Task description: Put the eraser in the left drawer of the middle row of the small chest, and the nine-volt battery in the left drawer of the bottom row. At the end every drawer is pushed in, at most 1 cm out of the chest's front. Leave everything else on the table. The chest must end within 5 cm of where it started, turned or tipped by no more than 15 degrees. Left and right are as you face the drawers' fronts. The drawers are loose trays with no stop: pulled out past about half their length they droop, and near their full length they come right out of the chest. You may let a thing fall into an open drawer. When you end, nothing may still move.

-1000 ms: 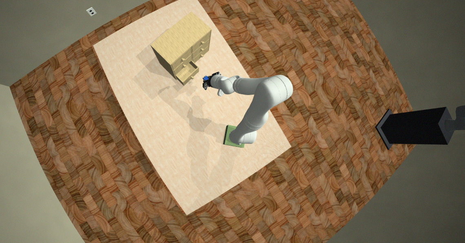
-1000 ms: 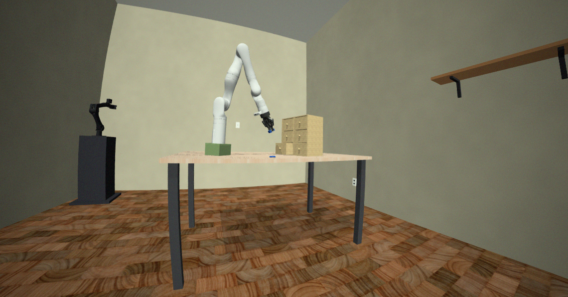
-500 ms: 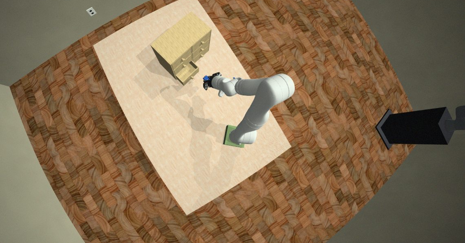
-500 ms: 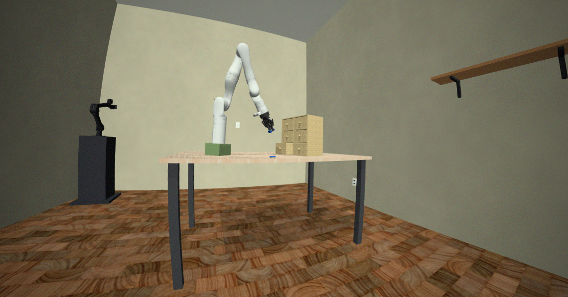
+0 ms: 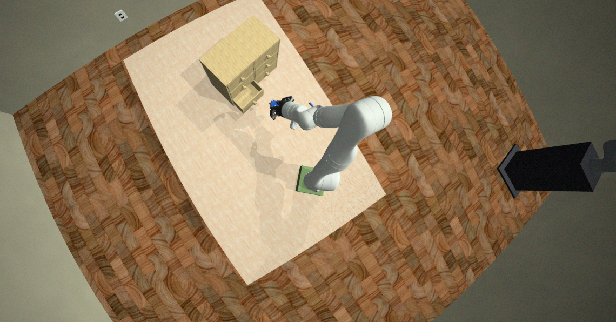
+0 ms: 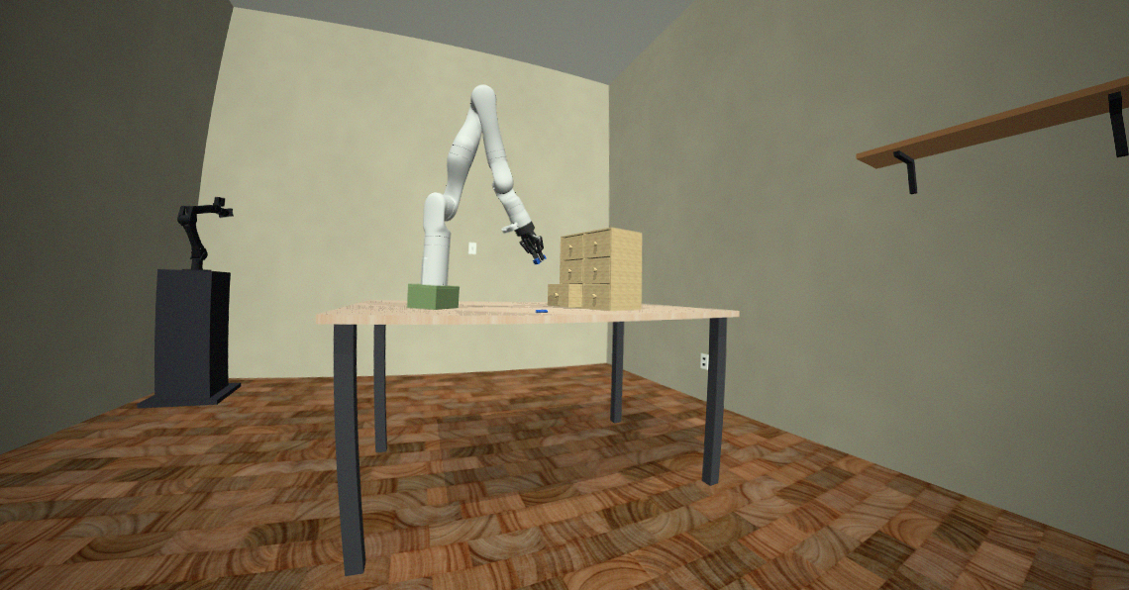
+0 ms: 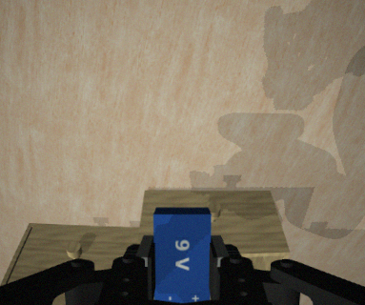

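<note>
My hand is 1 cm short of the blue nine-volt battery. From my hand the other things lie so: red eraser (30 cm ahead, 8 cm below, 5 cm to the left); thin blue stick (20 cm to the right, 20 cm below, 8 cm behind).
</note>
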